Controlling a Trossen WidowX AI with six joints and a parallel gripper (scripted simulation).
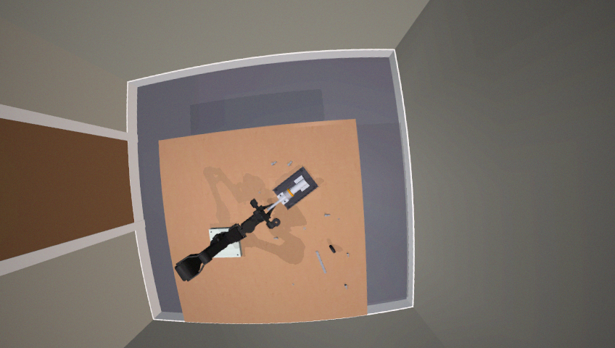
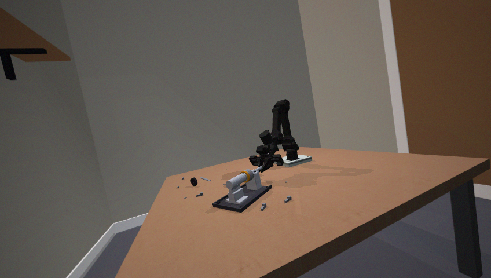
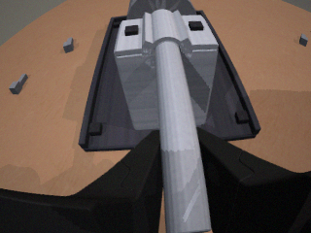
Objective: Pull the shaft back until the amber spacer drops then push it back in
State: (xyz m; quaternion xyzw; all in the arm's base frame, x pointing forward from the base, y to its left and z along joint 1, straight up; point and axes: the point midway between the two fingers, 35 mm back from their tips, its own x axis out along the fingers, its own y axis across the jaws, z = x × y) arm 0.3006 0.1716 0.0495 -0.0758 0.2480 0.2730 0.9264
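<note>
Now: gripper tip 50 mm short of the grey steel shaft, 30 mm to the right of it and 20 mm below it. Round my gripper tip: black disc: 310 mm ahead, 300 mm to the right, 40 mm below; amber spacer: 100 mm ahead, 60 mm to the left, 20 mm above; thin grey strip: 400 mm to the right, 240 mm ahead, 60 mm below.
</note>
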